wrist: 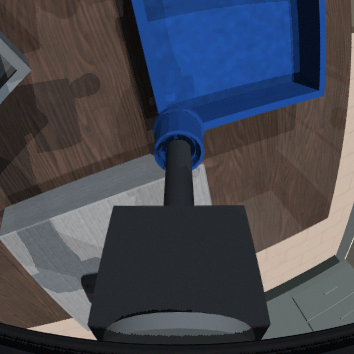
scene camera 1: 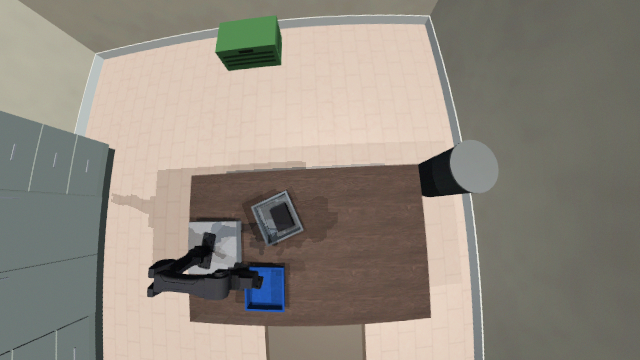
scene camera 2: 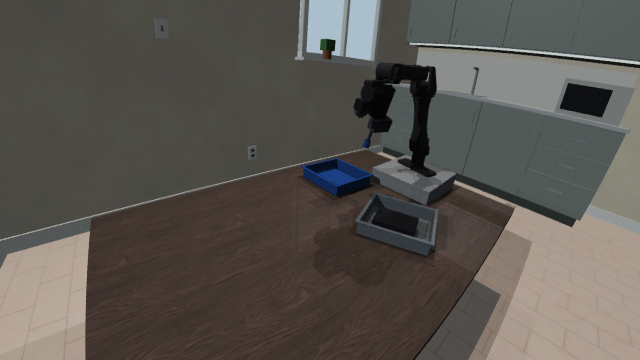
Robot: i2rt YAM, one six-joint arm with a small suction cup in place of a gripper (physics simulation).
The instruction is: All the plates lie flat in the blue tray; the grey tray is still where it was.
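Frame: origin at the arm's base, x left, y back, z up, level; centimetres.
Seen in the pictures: hand at its tool point: (wrist: 178, 128) (scene camera 2: 365, 146); arm's base at its link origin: (scene camera 1: 207, 250) (scene camera 2: 416, 167).
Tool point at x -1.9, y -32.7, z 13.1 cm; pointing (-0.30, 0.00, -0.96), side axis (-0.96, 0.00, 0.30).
Note:
Pixels of each thing's top centre, then the offset from my tool point to it. Level surfaces: height alone.
- black plate at its top centre: (scene camera 2: 396, 219) (scene camera 1: 281, 217) dy -6.3, dx +27.8, dz -15.7 cm
- grey tray at its top centre: (scene camera 2: 400, 215) (scene camera 1: 276, 218) dy -3.9, dx +27.2, dz -15.3 cm
- blue tray at its top centre: (wrist: 248, 30) (scene camera 2: 337, 170) (scene camera 1: 264, 289) dy -3.6, dx -13.1, dz -15.3 cm
- brown wooden table at its surface level: dz -20.3 cm
A black plate (scene camera 1: 282, 216) (scene camera 2: 395, 221) lies in the grey tray (scene camera 1: 286, 237) (scene camera 2: 392, 239); whether it is one plate or several stacked cannot be told. A corner of the grey tray (wrist: 21, 71) shows at the left of the wrist view. The blue tray (scene camera 1: 284, 289) (scene camera 2: 317, 181) (wrist: 260, 107) stands beside the arm's base, and no plate shows in it. My gripper, a small blue suction cup (scene camera 2: 366, 143) (wrist: 179, 120), is open with nothing on it. It hangs in the air above the blue tray's base-side edge. In scene camera 1 the wrist hides the cup.
The arm stands on a pale grey block (scene camera 1: 230, 257) (scene camera 2: 407, 186) (wrist: 75, 210) at one end of the brown wooden table (scene camera 1: 360, 240) (scene camera 2: 225, 270). A black cylinder with a grey top (scene camera 1: 474, 166) stands near a far corner. A green cabinet (scene camera 1: 249, 42) stands by the wall.

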